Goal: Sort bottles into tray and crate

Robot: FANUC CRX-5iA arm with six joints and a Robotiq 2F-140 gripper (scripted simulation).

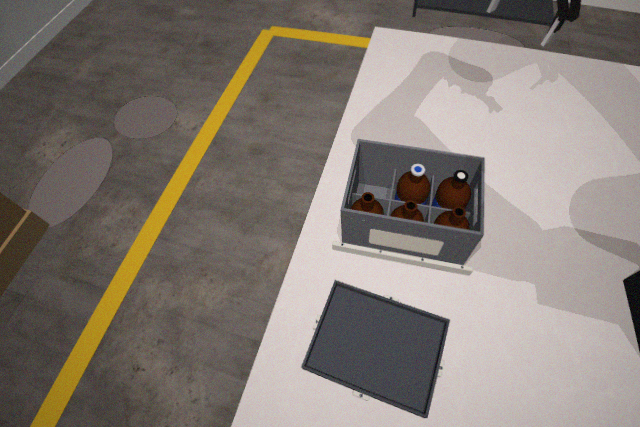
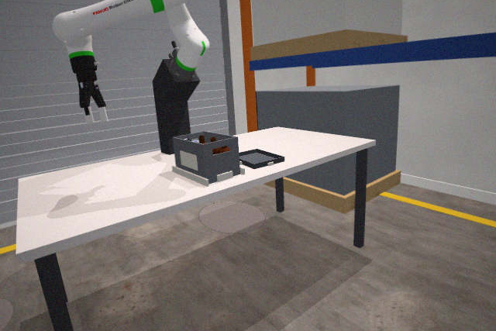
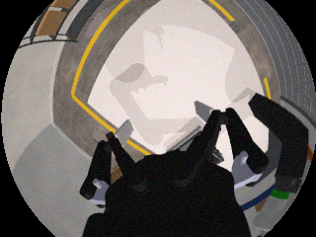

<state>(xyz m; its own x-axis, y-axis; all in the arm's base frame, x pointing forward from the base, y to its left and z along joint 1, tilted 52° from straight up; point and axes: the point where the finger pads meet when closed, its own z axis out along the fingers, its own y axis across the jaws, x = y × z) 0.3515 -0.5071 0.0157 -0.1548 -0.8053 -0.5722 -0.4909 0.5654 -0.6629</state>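
Now: hand 43 cm to the right of the grey crate, 21 cm above it and 10 cm short of it. The rest, counted from my hand: flat tray (72 cm to the left, 28 cm below, 7 cm ahead).
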